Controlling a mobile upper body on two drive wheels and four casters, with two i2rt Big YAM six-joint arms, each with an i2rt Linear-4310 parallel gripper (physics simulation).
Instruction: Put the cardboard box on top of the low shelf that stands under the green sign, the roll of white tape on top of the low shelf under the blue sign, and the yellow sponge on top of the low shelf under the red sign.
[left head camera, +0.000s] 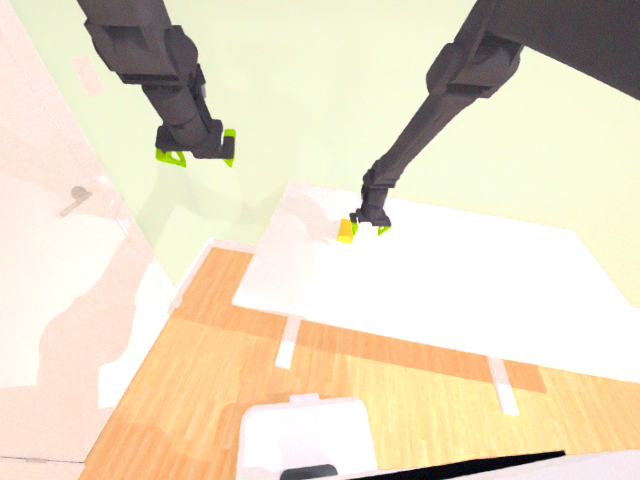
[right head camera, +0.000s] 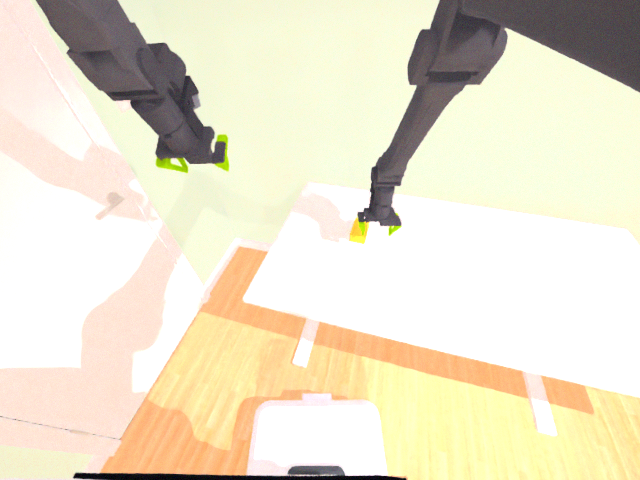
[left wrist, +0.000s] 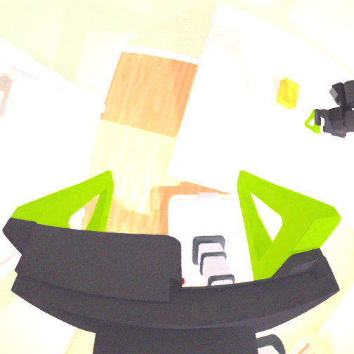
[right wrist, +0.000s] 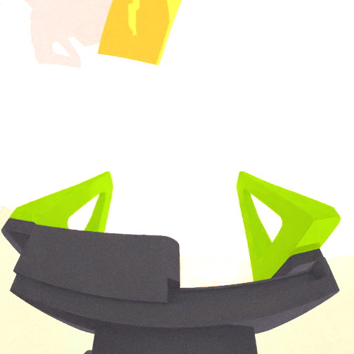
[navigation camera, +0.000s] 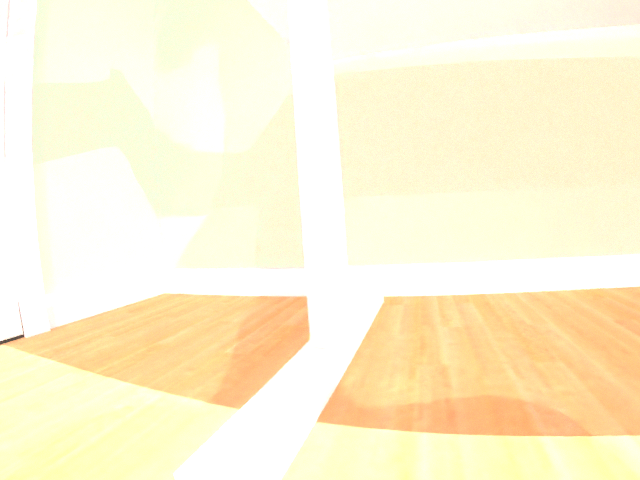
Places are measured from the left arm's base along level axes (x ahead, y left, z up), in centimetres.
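Pixels of known places: left gripper, fingertip midpoint: (left head camera: 208, 165) (right head camera: 207, 169); right gripper, fingertip midpoint: (left head camera: 365, 234) (right head camera: 375, 234).
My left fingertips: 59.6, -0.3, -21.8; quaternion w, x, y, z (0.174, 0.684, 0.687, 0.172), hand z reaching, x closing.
Observation:
Behind a point stands the place of what it marks, as x, y, z.
The yellow sponge (left head camera: 345, 230) @(83.0, -40.9, -64.4) (right head camera: 357, 231) @(82.3, -40.6, -64.5) (left wrist: 288, 93) (right wrist: 137, 30) lies on the white table (left head camera: 439, 289) @(55.1, -73.1, -68.9) (right head camera: 454, 289) @(56.6, -72.9, -69.0) (left wrist: 215, 125). My right gripper (left head camera: 370, 229) @(71.9, -45.3, -56.1) (right head camera: 378, 228) @(71.9, -45.3, -56.1) (right wrist: 174, 178) is open and empty, low over the table, just to the right of the sponge in both head camera views. In the right wrist view the sponge is beyond the fingertips at the top edge, partly cut off. My left gripper (left head camera: 208, 164) @(59.6, -0.3, -21.8) (right head camera: 207, 169) @(59.6, -0.3, -21.8) (left wrist: 174, 177) is open and empty, high up left of the table. The cardboard box, white tape, shelves and signs do not show.
A white door (left head camera: 46, 248) @(68.7, 60.9, -56.9) (right head camera: 56, 258) @(60.2, 63.1, -53.0) with a handle stands at the left. The table's white leg (left head camera: 288, 343) (right head camera: 306, 343) (navigation camera: 320, 155) @(82.8, -21.7, -108.0) stands on the wooden floor. The white robot base (left head camera: 330, 434) @(19.4, -31.9, -115.0) (right head camera: 336, 434) @(19.9, -30.4, -115.0) is in front of the table. A pale green wall is behind.

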